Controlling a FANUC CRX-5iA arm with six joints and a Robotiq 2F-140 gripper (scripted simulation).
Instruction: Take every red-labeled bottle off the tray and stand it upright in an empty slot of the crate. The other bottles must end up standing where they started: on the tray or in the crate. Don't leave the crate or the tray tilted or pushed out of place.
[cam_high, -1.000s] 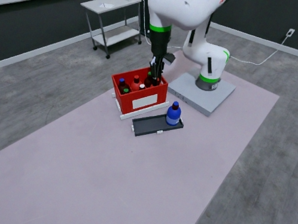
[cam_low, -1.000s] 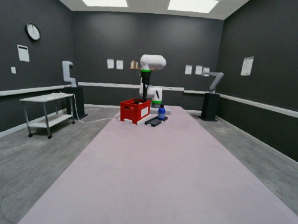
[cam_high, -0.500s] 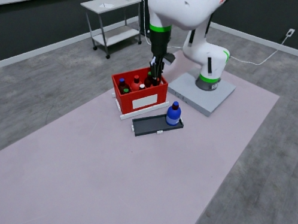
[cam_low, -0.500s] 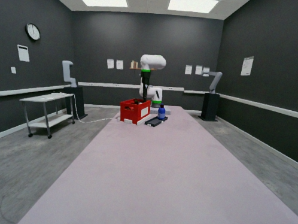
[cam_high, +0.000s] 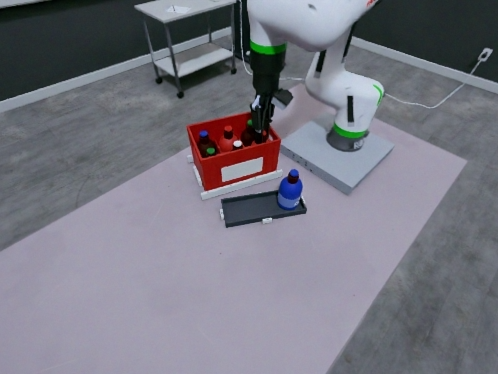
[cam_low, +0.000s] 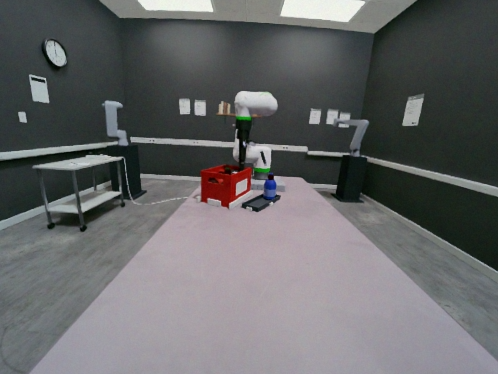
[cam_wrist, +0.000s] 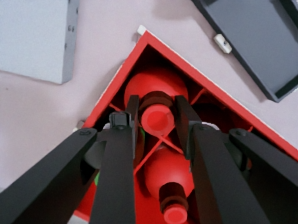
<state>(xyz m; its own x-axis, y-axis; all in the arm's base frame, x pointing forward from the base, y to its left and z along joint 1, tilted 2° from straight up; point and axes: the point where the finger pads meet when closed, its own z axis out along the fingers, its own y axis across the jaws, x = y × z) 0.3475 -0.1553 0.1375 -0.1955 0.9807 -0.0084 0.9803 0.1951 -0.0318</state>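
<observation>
My hand is 80 mm above the red bottle. Also, from my hand: blue bottle (50 mm ahead, 180 mm to the left, 100 mm below); then red crate (60 mm ahead, 80 mm to the right, 100 mm below); then dark tray (130 mm ahead, 130 mm to the left, 170 mm below).
</observation>
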